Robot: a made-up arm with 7 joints.
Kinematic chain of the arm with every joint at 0, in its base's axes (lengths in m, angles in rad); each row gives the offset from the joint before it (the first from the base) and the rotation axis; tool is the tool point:
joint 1: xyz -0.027 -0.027 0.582 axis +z
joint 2: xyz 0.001 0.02 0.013 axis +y
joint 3: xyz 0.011 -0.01 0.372 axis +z
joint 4: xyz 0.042 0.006 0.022 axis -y
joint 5: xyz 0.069 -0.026 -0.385 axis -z
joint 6: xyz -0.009 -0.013 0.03 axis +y
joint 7: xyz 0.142 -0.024 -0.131 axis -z
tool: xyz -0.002 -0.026 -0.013
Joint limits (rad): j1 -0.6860..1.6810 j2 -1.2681..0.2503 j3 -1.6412..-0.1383 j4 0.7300..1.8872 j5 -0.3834..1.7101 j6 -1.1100..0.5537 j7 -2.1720..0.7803
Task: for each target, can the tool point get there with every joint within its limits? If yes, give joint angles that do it. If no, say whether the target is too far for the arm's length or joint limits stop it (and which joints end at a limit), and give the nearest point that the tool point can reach.
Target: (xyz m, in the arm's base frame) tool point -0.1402 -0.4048 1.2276
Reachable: yes | joints -0.0924 -0.7094 -0.5650 1.4301 0.4443 -0.3908 -0.0028
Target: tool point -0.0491 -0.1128 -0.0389
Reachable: no: joint limits stop it (at a limit: joint 2, joint 3, joint 4, joint 5) | nearest point -0.1047 -0.3285 0.4078 | short by 0.499 m
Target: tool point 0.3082 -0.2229 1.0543
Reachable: yes | joints 1.0438 -1.0811 -0.5194 1.1514 1.3416 0.1867 -0.7976
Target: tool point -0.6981 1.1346 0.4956
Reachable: no: too far | nearest point -0.0360 0.6306 0.7364 | short by 0.866 m
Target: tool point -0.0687 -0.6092 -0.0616
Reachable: no: joint limits stop it (at a limit: joint 2, joint 3) | nearest point -0.0598 -0.4850 0.4168 | short by 0.494 m
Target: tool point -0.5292 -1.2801 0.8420
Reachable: no: too far | nearest point -0.3504 -0.8339 0.7657 | short by 0.487 m
